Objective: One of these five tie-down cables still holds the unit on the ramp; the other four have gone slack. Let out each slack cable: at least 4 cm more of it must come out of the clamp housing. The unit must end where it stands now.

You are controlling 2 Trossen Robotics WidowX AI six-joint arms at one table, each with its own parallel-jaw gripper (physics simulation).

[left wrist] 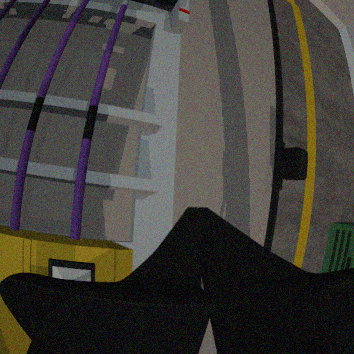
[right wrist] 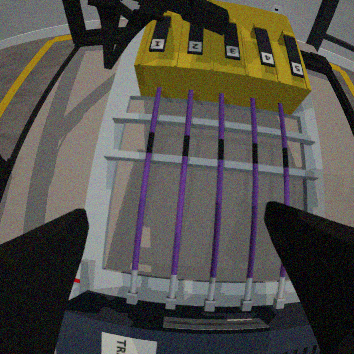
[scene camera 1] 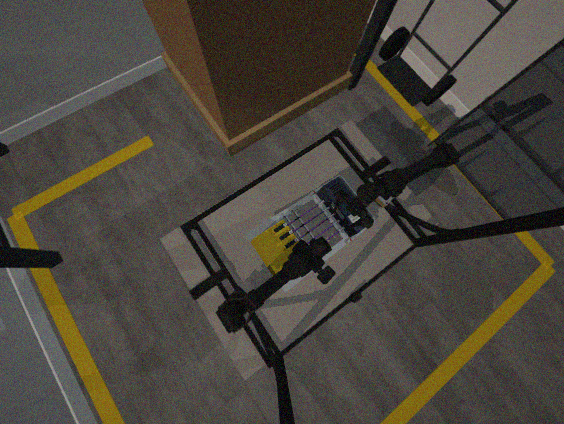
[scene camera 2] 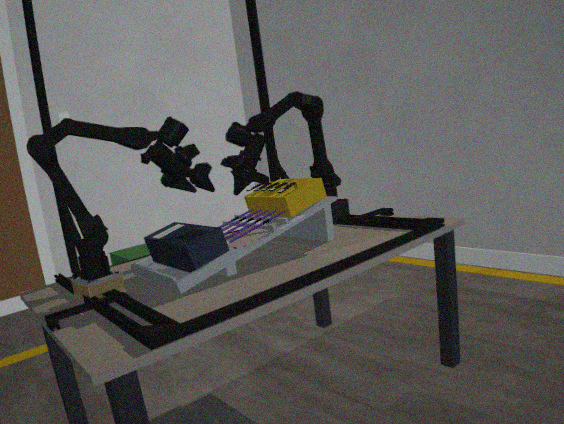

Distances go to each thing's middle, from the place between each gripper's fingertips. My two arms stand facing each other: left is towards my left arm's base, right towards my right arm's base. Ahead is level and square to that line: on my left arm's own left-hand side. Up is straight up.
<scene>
I see my right gripper 3 cm past the lever (left wrist: 66, 269), 21 cm to the right of it and 2 cm above it.
My left hand is 50 mm short of the lever, 50 mm to the right of it and 20 mm below it.
</scene>
